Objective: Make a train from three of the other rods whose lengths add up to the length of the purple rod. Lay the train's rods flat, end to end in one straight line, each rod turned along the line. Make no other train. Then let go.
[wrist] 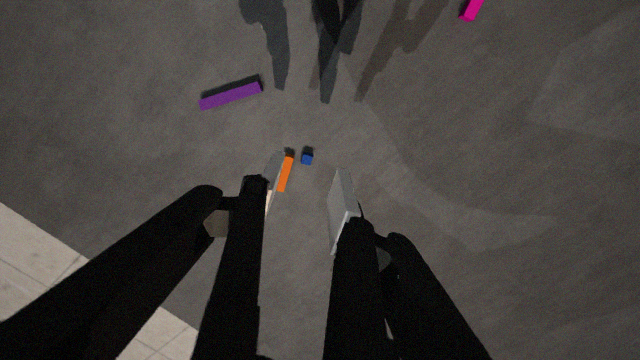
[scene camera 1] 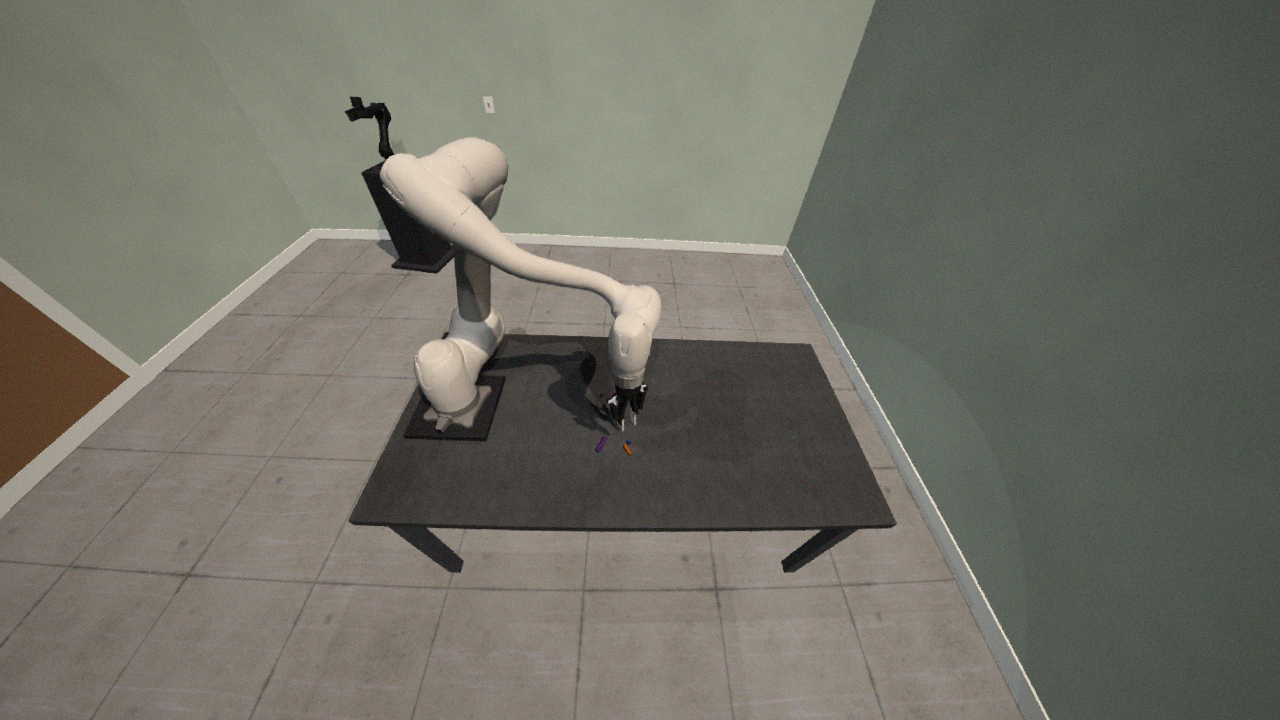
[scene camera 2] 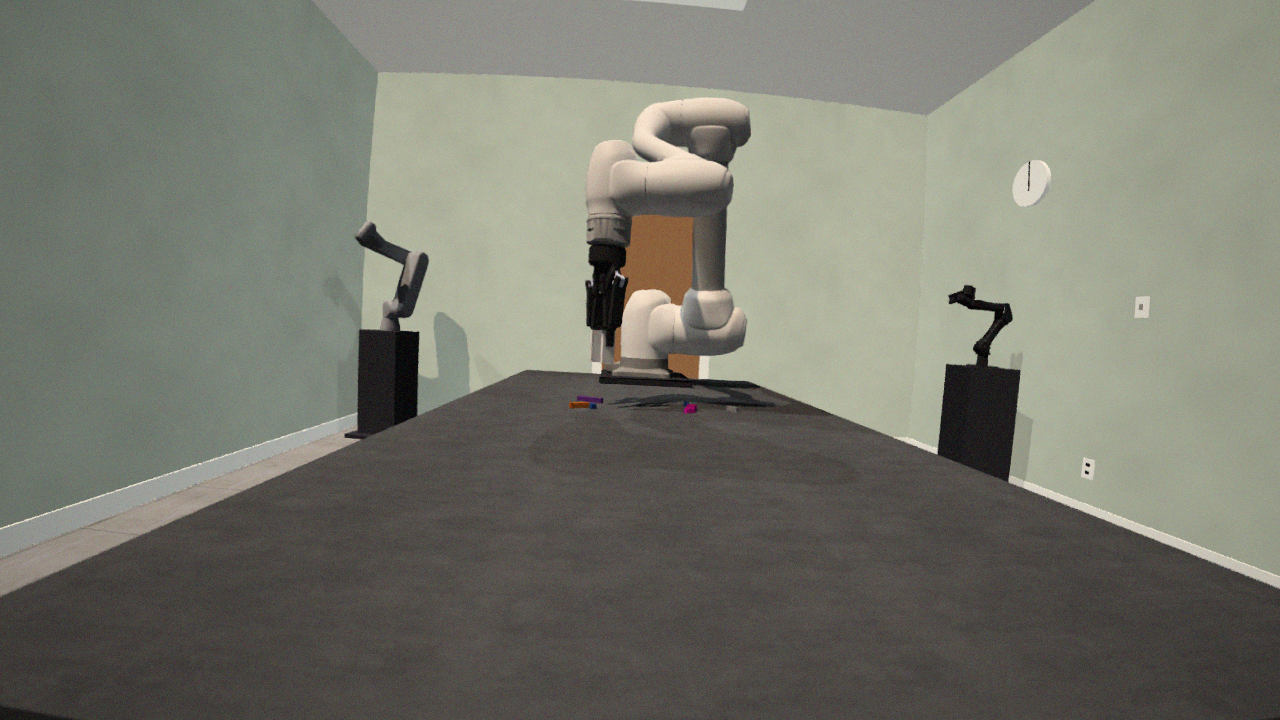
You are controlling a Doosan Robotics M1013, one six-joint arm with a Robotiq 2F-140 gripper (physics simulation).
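Frame: origin at the arm's base, x left, y back, z up, level; millimetres.
Where they show: gripper, fingertip midpoint: [wrist: 307,177] [scene camera 1: 627,425] [scene camera 2: 601,362]; arm's base at its link origin: [scene camera 1: 459,403] [scene camera 2: 643,374].
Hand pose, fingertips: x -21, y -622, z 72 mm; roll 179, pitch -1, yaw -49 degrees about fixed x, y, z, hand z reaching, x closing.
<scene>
Each offset is from my fingertips to the top centre of the thing. Level surfaces: height alone.
The purple rod @[dx -36, dy +80, dz -83 mm] [scene camera 1: 601,443] [scene camera 2: 589,399] [wrist: 230,96] lies flat. An orange rod @[dx -39, dy -11, dz -83 mm] [scene camera 1: 627,449] [scene camera 2: 580,404] [wrist: 285,174] lies apart from it, partly close to a fingertip's outline in the wrist view. A short blue rod @[dx -10, dy -11, dz -83 mm] [scene camera 1: 628,442] [scene camera 2: 592,406] [wrist: 307,159] sits beside the orange rod's upper end in the wrist view, with a small gap, off its line. A magenta rod @[dx +184, dy +27, dz -83 mm] [scene camera 2: 690,409] [wrist: 472,9] lies farther off. My gripper [scene camera 1: 628,425] [scene camera 2: 602,362] [wrist: 307,177] is partly open and empty, above the table near the orange and blue rods.
Another blue piece @[dx +174, dy +120, dz -83 mm] [scene camera 2: 686,402] shows behind the magenta rod, and a grey piece @[dx +276, dy +90, dz -83 mm] [scene camera 2: 733,409] lies to its right in scene camera 2. The dark table @[dz -93 mm] [scene camera 1: 733,483] [scene camera 2: 626,573] carries the arm's base plate [scene camera 1: 492,407]. The gripper's shadow falls near the purple rod.
</scene>
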